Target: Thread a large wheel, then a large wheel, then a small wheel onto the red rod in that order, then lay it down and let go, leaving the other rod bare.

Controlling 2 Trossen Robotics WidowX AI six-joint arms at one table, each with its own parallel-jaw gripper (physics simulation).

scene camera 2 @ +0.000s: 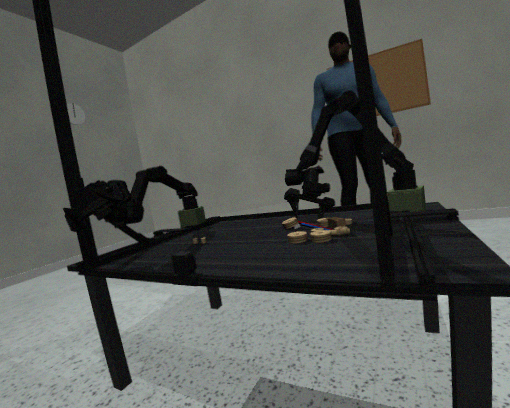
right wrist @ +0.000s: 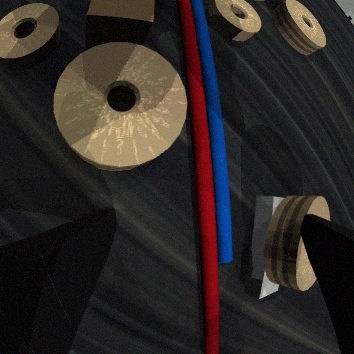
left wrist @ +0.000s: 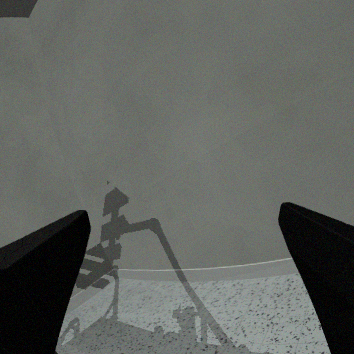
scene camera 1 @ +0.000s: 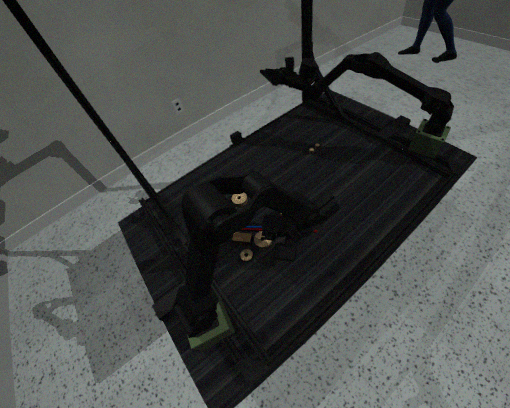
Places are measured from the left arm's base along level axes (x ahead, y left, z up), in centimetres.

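Pixels of known places: left gripper, between the fingertips: [scene camera 2: 79,200] [left wrist: 185,217] [scene camera 1: 262,70]; right gripper, between the fingertips: [scene camera 2: 308,220] [right wrist: 213,222]; left arm's base, origin of its link: [scene camera 2: 190,208] [scene camera 1: 433,129]; right arm's base, origin of its link: [scene camera 2: 405,188] [scene camera 1: 203,319].
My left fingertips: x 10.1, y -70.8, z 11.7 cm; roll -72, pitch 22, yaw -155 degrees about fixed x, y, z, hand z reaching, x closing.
Note:
Ahead of a thing's pixels: the offset from my left fingertips to its top centre.
The red rod {dy +43.5, dx +52.4, dz -20.9 cm} [right wrist: 204,190] [scene camera 1: 247,229] and shorter blue rod {dy +38.9, dx +54.3, dz -20.9 cm} [right wrist: 216,150] [scene camera 1: 254,227] lie side by side, with no wheel on the parts that show. A large wheel {dy +42.7, dx +57.9, dz -19.8 cm} [right wrist: 90,125] [scene camera 1: 260,241] lies flat left of them in the right wrist view. A tilted striped wheel {dy +43.9, dx +45.3, dz -18.2 cm} [right wrist: 282,245] [scene camera 2: 289,223] rests by a white wedge {dy +44.8, dx +46.7, dz -20.3 cm} [right wrist: 269,291], partly behind the right finger. Smaller wheels {dy +41.7, dx +64.9, dz -20.6 cm} [right wrist: 42,25] {dy +31.6, dx +55.5, dz -20.6 cm} [right wrist: 248,22] lie farther up. My right gripper [right wrist: 213,222] [scene camera 2: 309,215] is open and empty above the rods. My left gripper [left wrist: 185,217] is open and empty, off the table's far-left side in scene camera 2.
A wooden block {dy +37.2, dx +61.5, dz -18.9 cm} [right wrist: 122,9] [scene camera 1: 242,237] lies beyond the large wheel. Another striped wheel {dy +25.2, dx +49.8, dz -19.8 cm} [right wrist: 300,27] lies at the upper right of the right wrist view. Two tiny wooden pieces {dy +33.9, dx +14.4, dz -20.1 cm} [scene camera 1: 311,150] {dy +34.5, dx +10.7, dz -20.1 cm} [scene camera 1: 317,145] lie apart. Black posts [scene camera 1: 307,35] [scene camera 2: 367,110] rise at the table edge.

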